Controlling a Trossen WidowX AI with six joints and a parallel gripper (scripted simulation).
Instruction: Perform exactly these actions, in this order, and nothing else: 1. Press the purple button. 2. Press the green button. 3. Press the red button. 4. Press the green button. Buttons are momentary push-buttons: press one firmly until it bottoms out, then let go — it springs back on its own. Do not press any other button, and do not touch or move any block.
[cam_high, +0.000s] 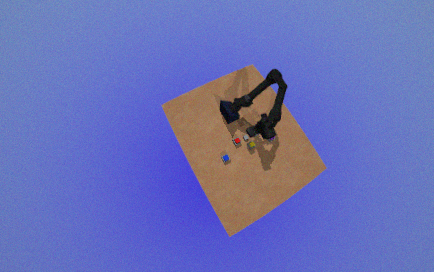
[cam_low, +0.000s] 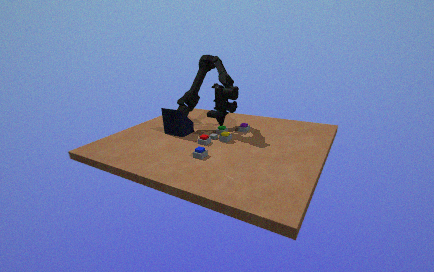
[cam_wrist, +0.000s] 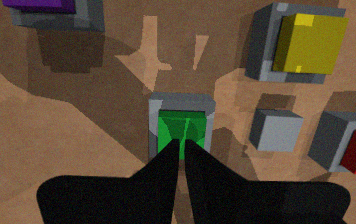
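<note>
My gripper tip is 1 cm above the green button. Also, from my gripper tip: yellow button 7 cm to the right, 7 cm ahead, 1 cm below; small grey block 8 cm to the right, 3 cm below, 1 cm ahead; purple button 9 cm to the left, 9 cm ahead, 1 cm below.
</note>
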